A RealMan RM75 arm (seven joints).
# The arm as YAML. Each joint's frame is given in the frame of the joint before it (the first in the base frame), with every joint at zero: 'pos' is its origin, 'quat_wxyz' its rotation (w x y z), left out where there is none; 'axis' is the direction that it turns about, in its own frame. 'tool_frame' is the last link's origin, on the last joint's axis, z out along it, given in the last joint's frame.
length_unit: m
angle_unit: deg
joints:
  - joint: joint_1
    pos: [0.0, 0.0, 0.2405]
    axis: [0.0, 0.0, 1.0]
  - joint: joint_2
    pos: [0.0, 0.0, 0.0]
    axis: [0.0, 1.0, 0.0]
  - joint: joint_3
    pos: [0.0, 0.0, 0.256]
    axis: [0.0, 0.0, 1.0]
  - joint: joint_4
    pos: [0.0, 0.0, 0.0]
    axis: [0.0, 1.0, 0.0]
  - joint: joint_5
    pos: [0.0, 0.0, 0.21]
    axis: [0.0, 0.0, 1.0]
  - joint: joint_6
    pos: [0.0, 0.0, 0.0]
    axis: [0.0, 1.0, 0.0]
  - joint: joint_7
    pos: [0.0, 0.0, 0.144]
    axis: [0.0, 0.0, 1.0]
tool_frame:
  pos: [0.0, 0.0, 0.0]
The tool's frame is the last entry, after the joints.
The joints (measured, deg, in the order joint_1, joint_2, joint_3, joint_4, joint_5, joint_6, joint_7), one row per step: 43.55 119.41 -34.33 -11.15 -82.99 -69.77 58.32; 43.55 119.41 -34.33 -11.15 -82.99 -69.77 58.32; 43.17 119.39 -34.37 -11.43 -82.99 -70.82 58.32; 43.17 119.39 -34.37 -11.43 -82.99 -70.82 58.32; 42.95 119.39 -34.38 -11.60 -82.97 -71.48 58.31; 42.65 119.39 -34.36 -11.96 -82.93 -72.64 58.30; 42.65 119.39 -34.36 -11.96 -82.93 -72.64 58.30; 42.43 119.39 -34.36 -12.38 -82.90 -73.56 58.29; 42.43 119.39 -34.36 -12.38 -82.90 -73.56 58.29; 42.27 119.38 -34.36 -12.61 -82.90 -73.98 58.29
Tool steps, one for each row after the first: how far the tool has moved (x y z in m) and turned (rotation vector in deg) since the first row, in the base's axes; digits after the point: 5 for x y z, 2 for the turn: 0.00000 0.00000 0.00000 0.00 0.00 0.00; 0.00020 -0.00210 0.00160 0.08 0.38 0.68; 0.00020 -0.00210 0.00160 0.08 0.38 0.68; 0.00017 -0.00339 0.00257 0.14 0.64 1.11; -0.00053 -0.00518 0.00459 0.32 1.10 1.96; -0.00053 -0.00518 0.00459 0.32 1.10 1.96; -0.00136 -0.00629 0.00665 0.55 1.39 2.74; -0.00136 -0.00629 0.00665 0.55 1.39 2.74; -0.00132 -0.00694 0.00777 0.68 1.49 3.05
